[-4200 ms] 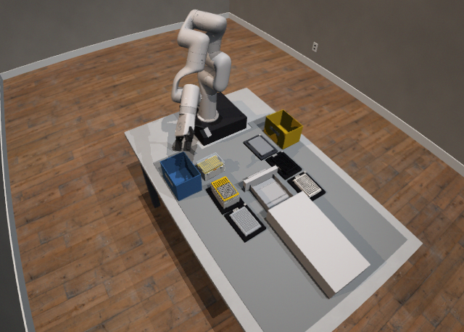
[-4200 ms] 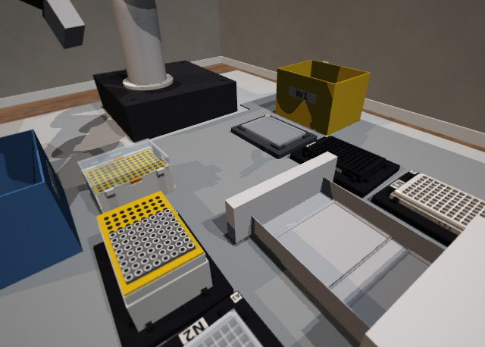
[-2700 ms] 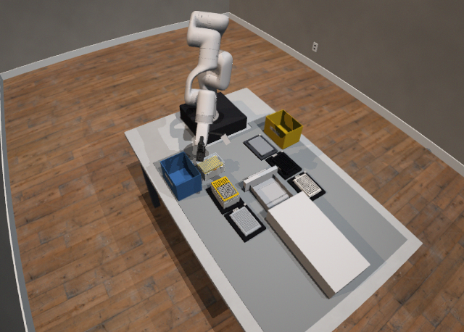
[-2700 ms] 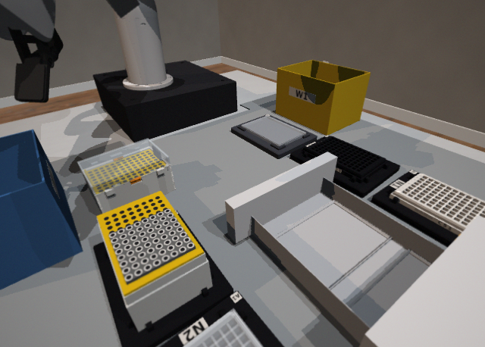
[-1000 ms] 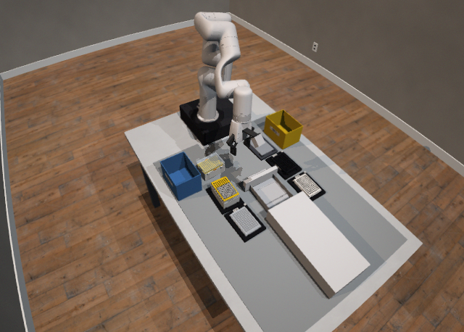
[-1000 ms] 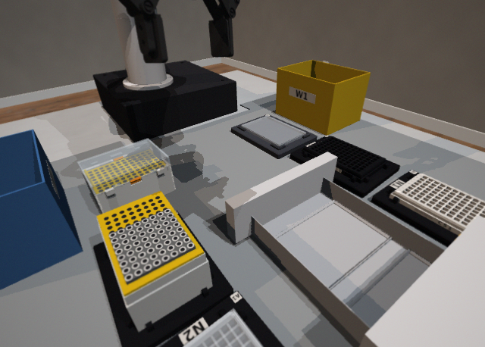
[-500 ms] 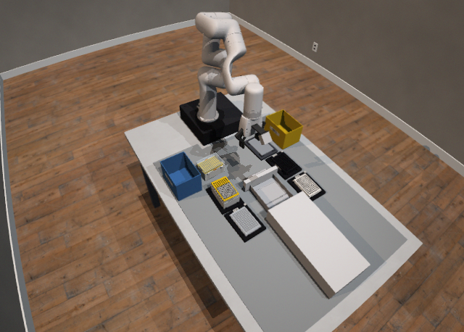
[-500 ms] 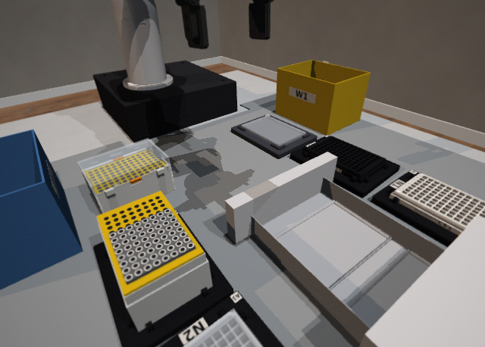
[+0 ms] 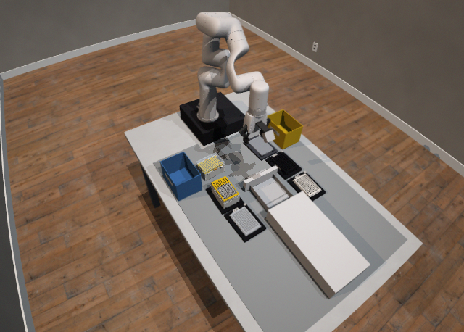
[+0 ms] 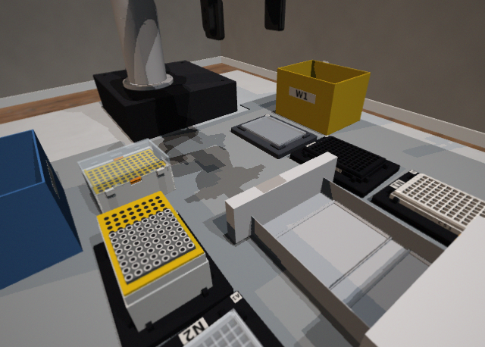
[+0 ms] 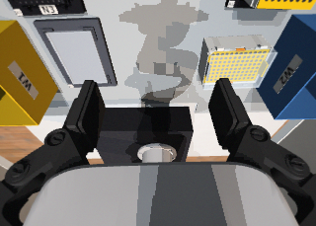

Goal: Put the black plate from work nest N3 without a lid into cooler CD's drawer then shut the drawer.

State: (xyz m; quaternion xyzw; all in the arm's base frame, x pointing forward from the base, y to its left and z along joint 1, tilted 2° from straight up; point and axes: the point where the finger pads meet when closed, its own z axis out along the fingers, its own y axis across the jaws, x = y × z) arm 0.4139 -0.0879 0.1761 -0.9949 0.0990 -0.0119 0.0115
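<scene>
The black plate lies 9 cm ahead of my hand, 17 cm to the left of it and 24 cm below it. The rest, counted from my hand: clear lid 15 cm behind, 14 cm to the right, 20 cm below; yellow tip rack 1 cm ahead, 20 cm to the right, 20 cm below; white plate 26 cm ahead, 14 cm to the left, 24 cm below.
</scene>
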